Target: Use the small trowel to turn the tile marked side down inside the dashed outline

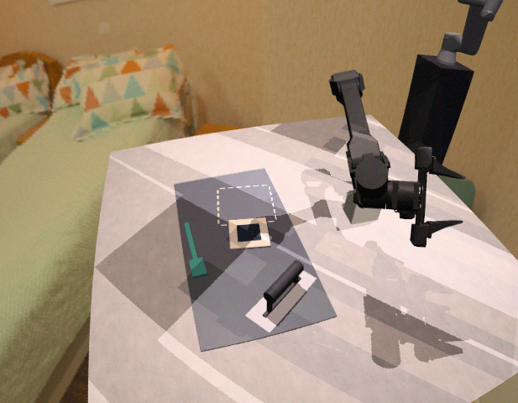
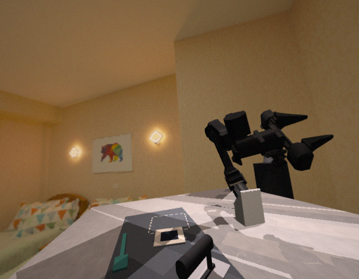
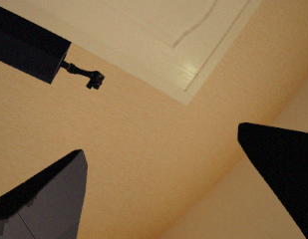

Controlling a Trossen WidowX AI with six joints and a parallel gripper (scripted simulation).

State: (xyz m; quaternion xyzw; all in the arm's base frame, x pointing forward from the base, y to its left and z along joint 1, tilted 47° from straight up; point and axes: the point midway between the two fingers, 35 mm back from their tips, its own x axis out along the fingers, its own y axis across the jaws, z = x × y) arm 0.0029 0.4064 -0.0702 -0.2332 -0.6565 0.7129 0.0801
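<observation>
My gripper tip is 340 mm short of the white-bladed tool, 70 mm to the left of it and 320 mm above it. The rest, counted from my gripper tip: tile: 380 mm ahead, 310 mm to the right, 350 mm below; then teal trowel: 550 mm ahead, 260 mm to the right, 350 mm below; then grey mat: 410 mm ahead, 300 mm to the right, 380 mm below.
</observation>
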